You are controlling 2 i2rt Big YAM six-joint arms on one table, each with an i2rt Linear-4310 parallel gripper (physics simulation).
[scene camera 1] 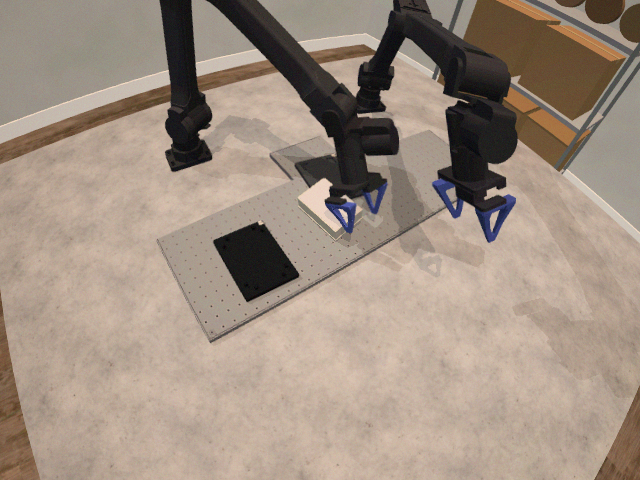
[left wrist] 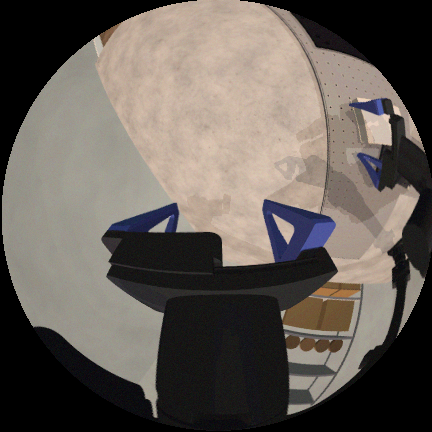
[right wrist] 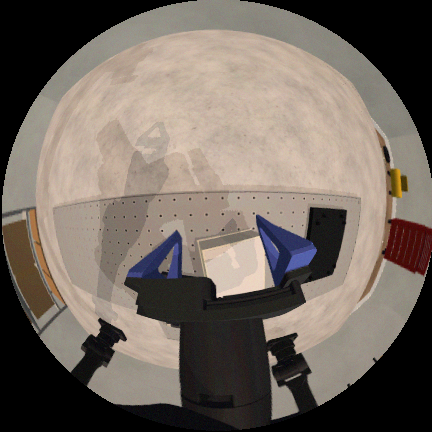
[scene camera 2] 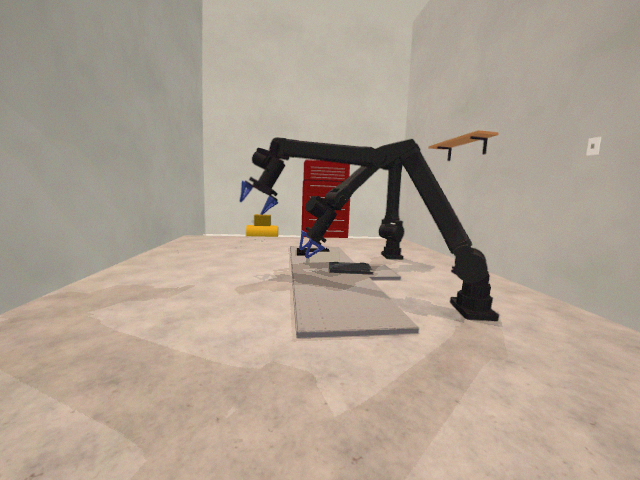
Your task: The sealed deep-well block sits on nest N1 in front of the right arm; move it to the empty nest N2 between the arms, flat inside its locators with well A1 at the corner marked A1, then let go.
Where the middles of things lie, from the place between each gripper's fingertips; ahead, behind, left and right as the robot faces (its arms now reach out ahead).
Labels:
I see the cream deep-well block (scene camera 1: 311,202) 28 cm behind my left hand, 7 cm to the right of it and 20 cm below it. From my left hand the other things lie so: dark nest (scene camera 1: 313,170) (39 cm behind, 1 cm to the left, 22 cm below).
I see the cream deep-well block 80 mm behind my right hand, 30 mm to the right of it and 20 mm below it. Round my right hand: dark nest 180 mm behind, 40 mm to the left, 40 mm below.

